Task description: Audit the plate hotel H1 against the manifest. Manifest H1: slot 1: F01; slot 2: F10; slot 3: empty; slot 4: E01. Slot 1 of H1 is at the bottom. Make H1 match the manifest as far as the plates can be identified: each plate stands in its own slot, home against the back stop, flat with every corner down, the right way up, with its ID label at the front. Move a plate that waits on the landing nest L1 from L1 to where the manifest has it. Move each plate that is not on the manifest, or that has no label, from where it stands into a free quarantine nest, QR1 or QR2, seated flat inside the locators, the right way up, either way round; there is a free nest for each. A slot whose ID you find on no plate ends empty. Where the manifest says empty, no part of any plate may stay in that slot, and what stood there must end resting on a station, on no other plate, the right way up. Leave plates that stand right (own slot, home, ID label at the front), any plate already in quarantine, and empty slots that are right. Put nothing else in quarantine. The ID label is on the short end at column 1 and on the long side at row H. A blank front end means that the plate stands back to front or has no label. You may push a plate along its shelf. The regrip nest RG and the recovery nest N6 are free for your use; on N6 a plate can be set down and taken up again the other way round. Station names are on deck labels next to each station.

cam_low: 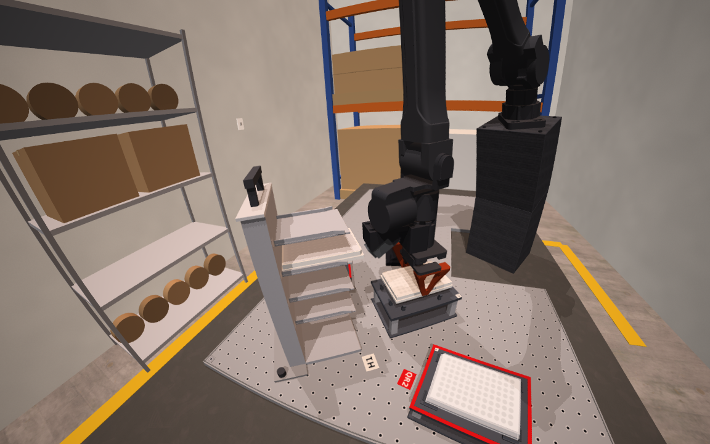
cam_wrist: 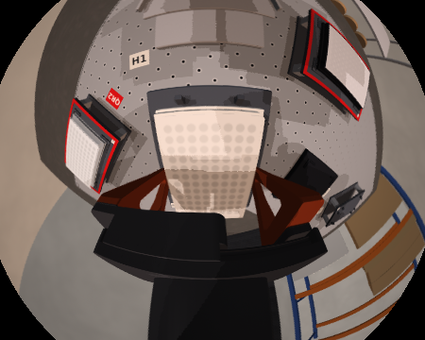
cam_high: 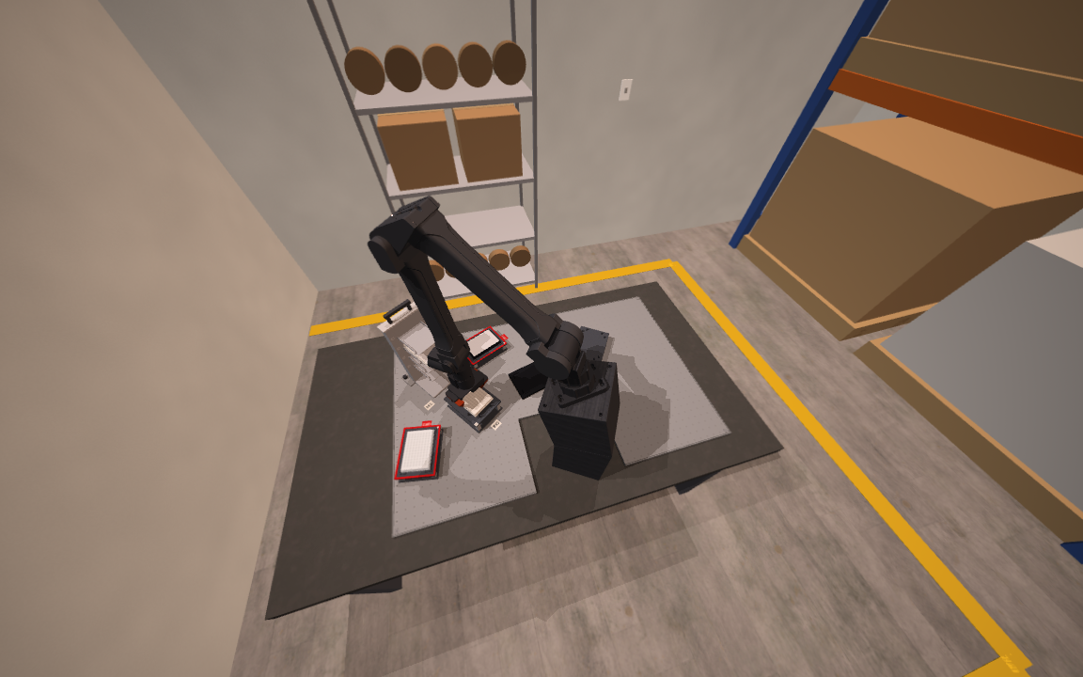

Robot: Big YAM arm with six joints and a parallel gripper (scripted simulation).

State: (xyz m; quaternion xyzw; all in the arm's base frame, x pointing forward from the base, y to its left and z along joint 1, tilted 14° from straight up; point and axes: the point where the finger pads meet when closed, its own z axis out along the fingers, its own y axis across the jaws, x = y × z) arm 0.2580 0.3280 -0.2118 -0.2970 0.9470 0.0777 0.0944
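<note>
Right now my hand is 30 mm above the dark regrip nest. The rest, counted from my hand: H1 deck label: 160 mm to the left, 90 mm below, 50 mm ahead; then flat black nest: 240 mm to the right, 80 mm below, 60 mm ahead; then quarantine nest QR2: 190 mm to the left, 120 mm behind, 50 mm below.
</note>
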